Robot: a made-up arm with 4 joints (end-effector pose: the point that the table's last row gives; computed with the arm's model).
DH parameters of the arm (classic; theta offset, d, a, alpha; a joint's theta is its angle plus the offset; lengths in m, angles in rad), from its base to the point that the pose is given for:
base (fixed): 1.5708 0.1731 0 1.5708
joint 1: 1.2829 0 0.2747 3.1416
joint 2: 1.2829 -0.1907 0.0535 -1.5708
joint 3: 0 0.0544 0.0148 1.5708
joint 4: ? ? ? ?
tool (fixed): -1.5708 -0.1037 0 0
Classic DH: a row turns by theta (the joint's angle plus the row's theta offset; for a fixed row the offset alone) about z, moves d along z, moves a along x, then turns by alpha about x.
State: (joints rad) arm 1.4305 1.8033 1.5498 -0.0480
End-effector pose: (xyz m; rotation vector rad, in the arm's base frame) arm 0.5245 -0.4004 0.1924 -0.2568 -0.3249 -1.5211
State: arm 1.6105 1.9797 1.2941 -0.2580
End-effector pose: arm 0.5650 -0.3055 0.1750 -0.0952 -0.3994 -1.2315
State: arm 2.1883 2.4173 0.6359 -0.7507
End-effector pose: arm 0.5102 -0.0401 0.1171 0.5038 -0.3025 -0.5674
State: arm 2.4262 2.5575 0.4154 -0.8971
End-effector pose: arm 0.4597 0.0341 0.1154 0.7545 -0.2093 -0.3706
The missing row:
joint 4: 0 -0.1661 0.311 1.5708
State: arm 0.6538 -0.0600 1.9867 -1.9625
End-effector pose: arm 0.1162 -0.3487 0.5734 1.5470 -1.4264 -1.9798
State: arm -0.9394 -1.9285 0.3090 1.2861
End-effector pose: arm 0.3497 0.5808 0.0603 -0.2946 0.2815 -0.1302
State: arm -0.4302 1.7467 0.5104 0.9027
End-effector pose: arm 0.3972 -0.1643 0.5189 -2.9817 -0.4630 -0.6256
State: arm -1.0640 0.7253 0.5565 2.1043
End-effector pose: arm 0.2089 0.0554 0.5174 2.3132 -0.1114 0.7016
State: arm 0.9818 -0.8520 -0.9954 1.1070
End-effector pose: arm 0.2298 0.1314 0.7012 0.6648 -1.0110 0.1018
